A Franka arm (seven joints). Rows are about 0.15 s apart.
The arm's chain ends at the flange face. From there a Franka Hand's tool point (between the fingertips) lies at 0.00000 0.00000 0.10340 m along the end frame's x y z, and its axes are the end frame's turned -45 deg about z.
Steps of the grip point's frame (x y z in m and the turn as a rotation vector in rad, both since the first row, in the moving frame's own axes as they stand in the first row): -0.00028 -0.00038 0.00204 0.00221 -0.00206 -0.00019; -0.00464 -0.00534 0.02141 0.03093 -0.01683 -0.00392; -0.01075 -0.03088 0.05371 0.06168 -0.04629 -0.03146; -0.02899 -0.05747 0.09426 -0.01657 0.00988 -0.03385; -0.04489 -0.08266 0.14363 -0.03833 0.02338 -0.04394; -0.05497 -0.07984 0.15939 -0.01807 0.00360 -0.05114; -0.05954 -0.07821 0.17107 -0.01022 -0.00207 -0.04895; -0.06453 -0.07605 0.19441 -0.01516 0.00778 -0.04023; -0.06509 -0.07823 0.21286 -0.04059 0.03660 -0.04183
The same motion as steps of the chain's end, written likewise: -0.00015 -0.00006 0.00204 0.00011 -0.00302 -0.00019; -0.00356 0.00053 0.02147 0.00997 -0.03377 -0.00392; -0.02153 -0.01323 0.05402 0.01088 -0.07635 -0.03146; -0.06308 -0.02059 0.09428 -0.00473 0.01870 -0.03385; -0.09472 -0.02770 0.14373 -0.01057 0.04364 -0.04394; -0.09694 -0.01860 0.15941 -0.01023 0.01532 -0.05114; -0.09802 -0.01409 0.17108 -0.00869 0.00576 -0.04895; -0.10109 -0.00865 0.19443 -0.00522 0.01622 -0.04023; -0.10699 -0.00946 0.21301 -0.00282 0.05458 -0.04183
